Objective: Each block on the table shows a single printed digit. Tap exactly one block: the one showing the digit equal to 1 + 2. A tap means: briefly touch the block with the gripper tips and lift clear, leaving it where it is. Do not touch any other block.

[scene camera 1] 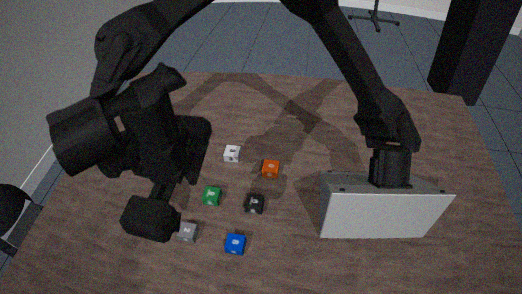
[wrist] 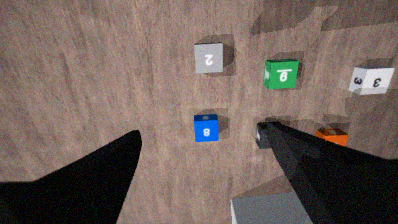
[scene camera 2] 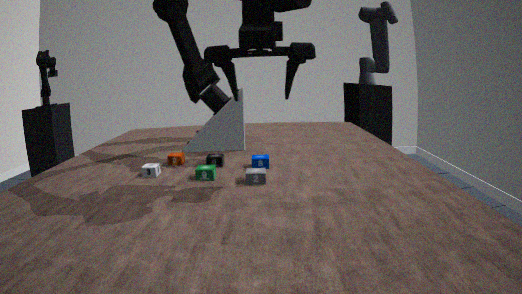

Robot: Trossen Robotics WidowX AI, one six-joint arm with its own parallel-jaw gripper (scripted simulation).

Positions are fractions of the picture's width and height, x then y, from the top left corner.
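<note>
Gripper (scene camera 1: 0.35, 0.70), also (wrist: 0.51, 0.59) and (scene camera 2: 0.50, 0.34): open, holding nothing. White block (wrist: 0.92, 0.36). Grey block (wrist: 0.52, 0.25).
</note>
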